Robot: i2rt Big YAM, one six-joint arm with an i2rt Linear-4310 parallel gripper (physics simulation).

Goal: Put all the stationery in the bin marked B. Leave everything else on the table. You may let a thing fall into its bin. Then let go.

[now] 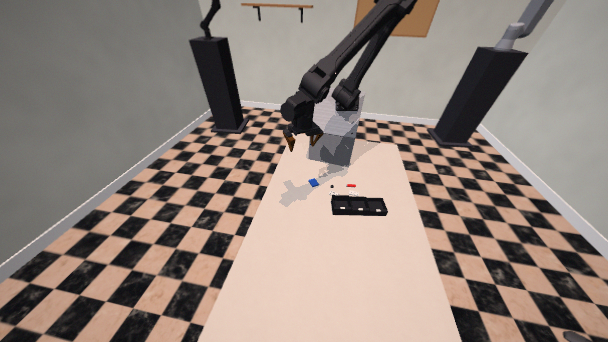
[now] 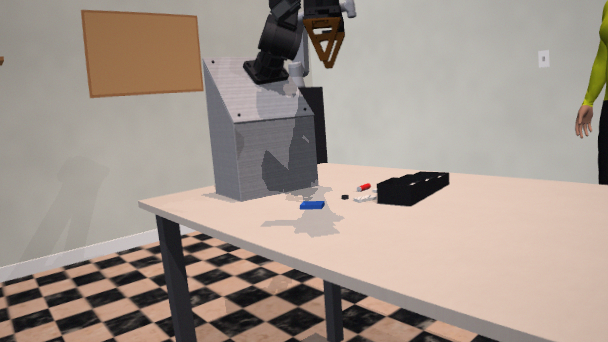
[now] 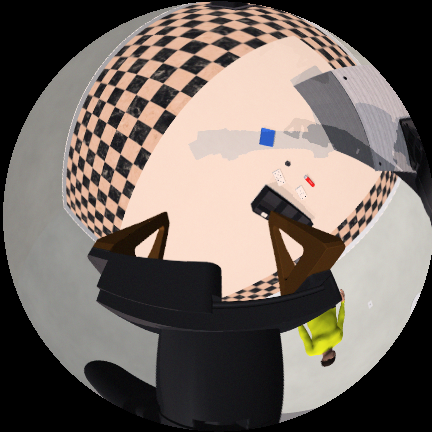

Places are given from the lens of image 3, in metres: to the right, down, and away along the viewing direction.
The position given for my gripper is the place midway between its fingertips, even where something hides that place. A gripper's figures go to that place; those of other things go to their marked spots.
my gripper (image 3: 218,216): 0.00, 0.00, 0.13
black three-compartment bin row (image 3: 267,199): 0.16, -0.05, 0.45
